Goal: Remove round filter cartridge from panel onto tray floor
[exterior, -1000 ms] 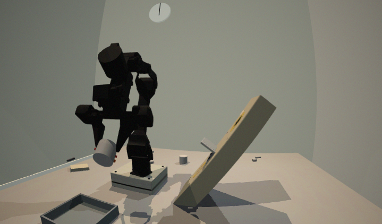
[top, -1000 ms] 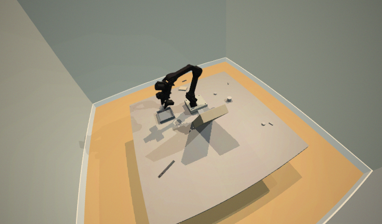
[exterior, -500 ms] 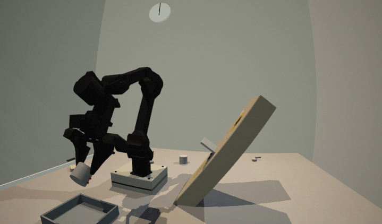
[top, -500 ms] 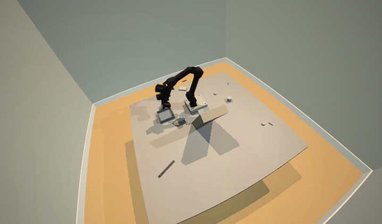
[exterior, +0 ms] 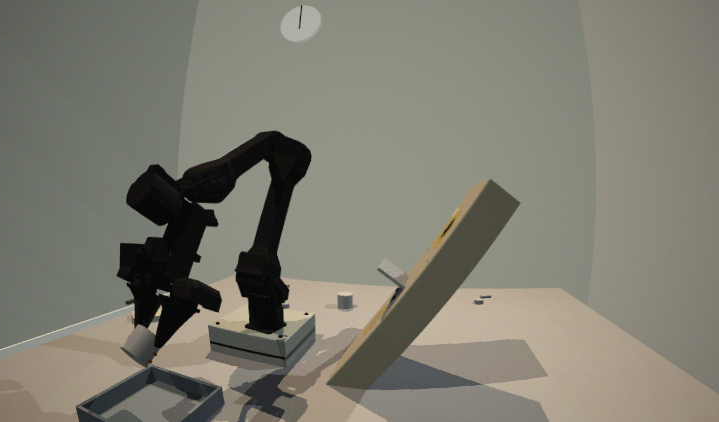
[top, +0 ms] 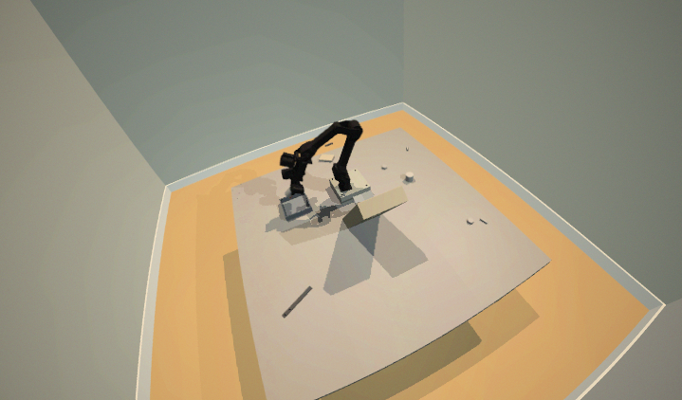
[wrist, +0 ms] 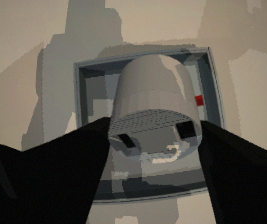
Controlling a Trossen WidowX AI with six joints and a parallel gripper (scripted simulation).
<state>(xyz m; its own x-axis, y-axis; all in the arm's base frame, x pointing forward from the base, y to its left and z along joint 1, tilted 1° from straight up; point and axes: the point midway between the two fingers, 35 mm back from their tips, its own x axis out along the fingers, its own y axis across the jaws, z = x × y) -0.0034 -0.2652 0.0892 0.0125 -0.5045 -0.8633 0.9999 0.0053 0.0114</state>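
Now: gripper tip 110 mm above the tray and 10 mm to the left of it. Round my gripper tip: round grey filter cartridge (10 mm to the right); then tan block (370 mm behind, 240 mm to the left, 110 mm below); then tan service panel (330 mm to the left, 310 mm ahead, 70 mm above).
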